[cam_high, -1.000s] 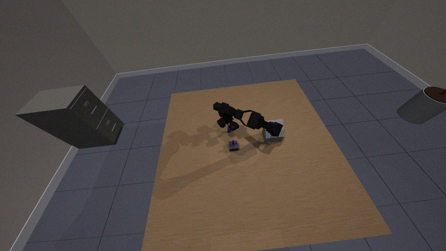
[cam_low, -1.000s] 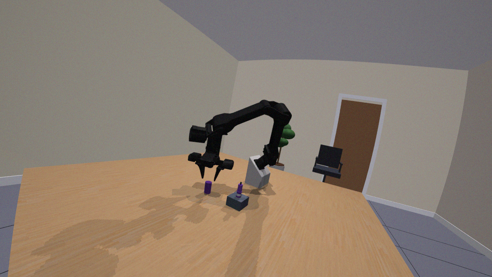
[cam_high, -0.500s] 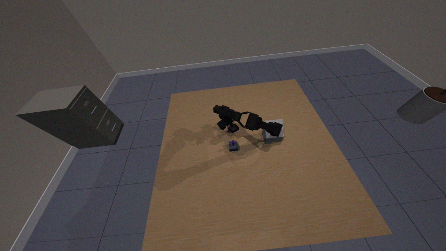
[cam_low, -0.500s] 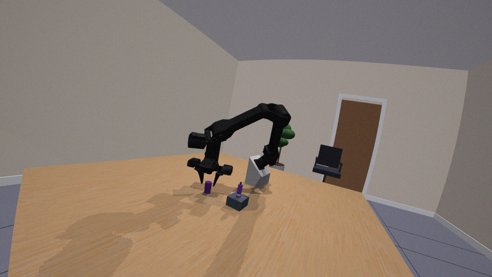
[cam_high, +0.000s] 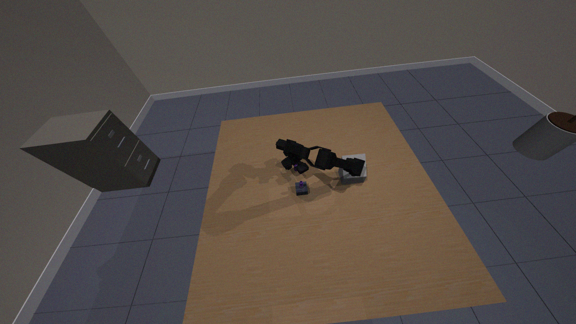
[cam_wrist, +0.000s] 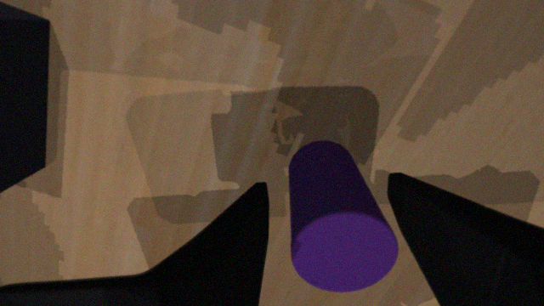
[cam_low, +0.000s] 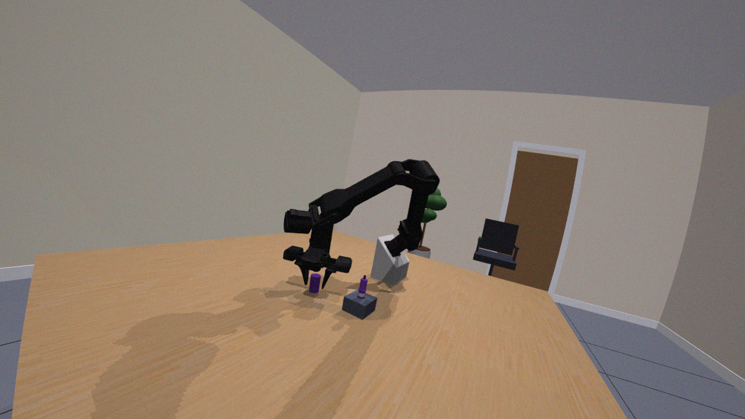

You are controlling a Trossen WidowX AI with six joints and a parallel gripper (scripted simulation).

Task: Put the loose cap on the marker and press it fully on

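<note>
My gripper tip is now 10 mm below the purple marker cap. Also, from my gripper tip: holder block: 150 mm to the left, 20 mm behind.
</note>
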